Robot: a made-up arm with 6 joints.
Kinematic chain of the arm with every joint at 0, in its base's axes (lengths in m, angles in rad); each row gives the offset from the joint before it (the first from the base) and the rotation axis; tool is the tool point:
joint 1: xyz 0 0 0.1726 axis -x
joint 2: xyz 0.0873 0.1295 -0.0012 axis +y
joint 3: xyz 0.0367 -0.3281 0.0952 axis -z
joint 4: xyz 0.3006 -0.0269 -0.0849 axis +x
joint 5: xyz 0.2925 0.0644 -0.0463 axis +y
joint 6: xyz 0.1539 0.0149 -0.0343 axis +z
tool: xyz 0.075 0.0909 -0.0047
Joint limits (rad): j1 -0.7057..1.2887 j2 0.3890..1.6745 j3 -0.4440..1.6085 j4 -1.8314..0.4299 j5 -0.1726..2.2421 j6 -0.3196..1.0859
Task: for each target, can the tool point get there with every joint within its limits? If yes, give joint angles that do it. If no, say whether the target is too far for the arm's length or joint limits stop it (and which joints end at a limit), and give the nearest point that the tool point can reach.
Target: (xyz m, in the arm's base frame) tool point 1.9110 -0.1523 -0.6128
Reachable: no: too far | nearest point 0.9068 -0.1026 -0.3122 | short by 1.049 m
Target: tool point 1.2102 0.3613 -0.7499
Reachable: no: too far | nearest point 0.7779 0.1653 -0.4439 | short by 0.565 m
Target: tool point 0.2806 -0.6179 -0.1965
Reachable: yes | joints 0.1288 0.7623 0.3217 -1.5623 1.8824 0.5796
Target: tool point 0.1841 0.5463 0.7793
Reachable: no: joint limits stop it (at a limit: joint 1, joint 2, joint 3, joint 4, joint 6) | nearest point 0.0631 0.1157 0.8930 | short by 0.461 m
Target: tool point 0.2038 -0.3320 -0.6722
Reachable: yes | joints -0.1905 1.1441 0.4111 -0.8271 0.1709 0.4641
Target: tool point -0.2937 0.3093 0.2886
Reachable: no: joint limits stop it (at a limit: joint 1, joint 2, joint 3, joint 6) | nearest point -0.1374 0.3653 0.0268 | short by 0.310 m
